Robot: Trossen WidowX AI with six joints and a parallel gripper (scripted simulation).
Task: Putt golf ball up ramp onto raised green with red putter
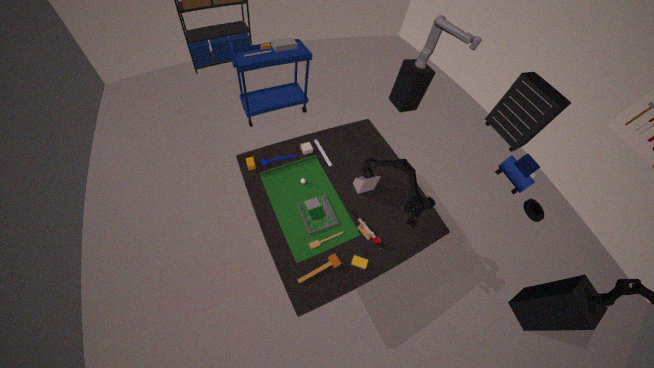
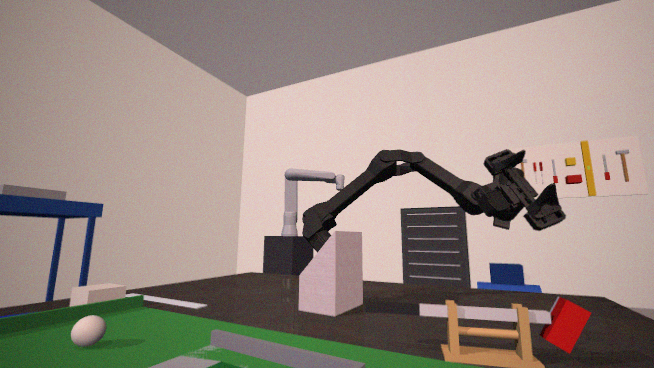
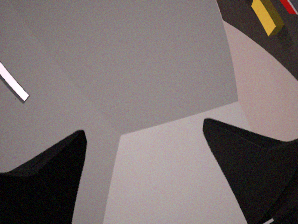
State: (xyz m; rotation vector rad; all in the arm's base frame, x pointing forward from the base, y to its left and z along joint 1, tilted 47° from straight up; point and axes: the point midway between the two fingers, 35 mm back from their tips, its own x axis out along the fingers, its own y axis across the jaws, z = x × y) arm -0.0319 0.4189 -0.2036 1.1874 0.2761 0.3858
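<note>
Now: gripper tip 180 mm short of the red putter, 120 mm to the left of it and 240 mm above it. Round my gripper tip: wooden stand 180 mm ahead, 100 mm to the right, 270 mm below; then yellow block 310 mm ahead, 90 mm to the left, 290 mm below; then green mat 490 mm ahead, 440 mm to the right, 300 mm below.
</note>
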